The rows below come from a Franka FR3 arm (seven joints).
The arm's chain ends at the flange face. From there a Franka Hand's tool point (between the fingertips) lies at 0.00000 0.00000 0.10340 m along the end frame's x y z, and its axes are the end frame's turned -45 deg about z.
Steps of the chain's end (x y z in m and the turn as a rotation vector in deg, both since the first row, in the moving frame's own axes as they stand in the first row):
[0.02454, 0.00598, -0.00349, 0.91, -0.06, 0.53]
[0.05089, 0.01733, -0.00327, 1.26, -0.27, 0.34]
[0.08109, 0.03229, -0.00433, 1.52, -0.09, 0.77]
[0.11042, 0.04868, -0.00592, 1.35, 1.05, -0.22]
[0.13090, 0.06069, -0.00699, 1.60, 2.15, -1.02]
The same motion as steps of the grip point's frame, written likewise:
[0.01421, 0.02035, -0.00350, 0.69, 0.60, 0.53]
[0.02500, 0.04629, -0.00330, 1.08, 0.70, 0.34]
[0.03635, 0.07813, -0.00437, 1.14, 1.01, 0.77]
[0.04672, 0.11211, -0.00597, 0.21, 1.70, -0.22]
[0.05444, 0.13613, -0.00710, -0.39, 2.65, -1.02]

